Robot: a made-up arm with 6 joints.
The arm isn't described. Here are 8 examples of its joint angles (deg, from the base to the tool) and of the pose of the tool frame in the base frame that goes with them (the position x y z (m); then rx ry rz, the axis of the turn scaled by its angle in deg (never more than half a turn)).
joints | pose
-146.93 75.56 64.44 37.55 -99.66 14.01 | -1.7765 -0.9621 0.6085 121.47 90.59 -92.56
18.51 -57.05 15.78 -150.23 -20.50 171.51 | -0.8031 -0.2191 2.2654 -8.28 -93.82 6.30
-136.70 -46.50 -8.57 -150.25 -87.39 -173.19 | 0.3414 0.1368 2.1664 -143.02 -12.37 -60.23
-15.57 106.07 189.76 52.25 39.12 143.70 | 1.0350 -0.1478 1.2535 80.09 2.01 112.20
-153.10 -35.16 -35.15 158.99 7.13 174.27 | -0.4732 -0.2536 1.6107 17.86 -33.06 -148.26
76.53 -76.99 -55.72 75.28 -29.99 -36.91 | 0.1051 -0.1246 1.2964 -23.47 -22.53 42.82
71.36 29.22 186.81 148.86 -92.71 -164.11 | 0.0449 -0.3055 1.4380 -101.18 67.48 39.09
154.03 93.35 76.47 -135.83 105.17 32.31 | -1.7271 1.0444 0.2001 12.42 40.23 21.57
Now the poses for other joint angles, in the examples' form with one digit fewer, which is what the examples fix.
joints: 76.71 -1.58 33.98 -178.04 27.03 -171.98
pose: 0.213 0.882 2.355 -2.5 -13.6 74.8
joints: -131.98 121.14 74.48 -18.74 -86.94 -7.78
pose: -1.034 -1.280 -0.790 148.7 34.0 -57.2
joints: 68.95 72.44 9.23 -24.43 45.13 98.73
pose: 0.796 1.846 0.078 -88.9 -23.9 55.0
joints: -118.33 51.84 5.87 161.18 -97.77 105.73
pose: -0.979 -1.633 0.940 -11.3 -101.2 -72.0
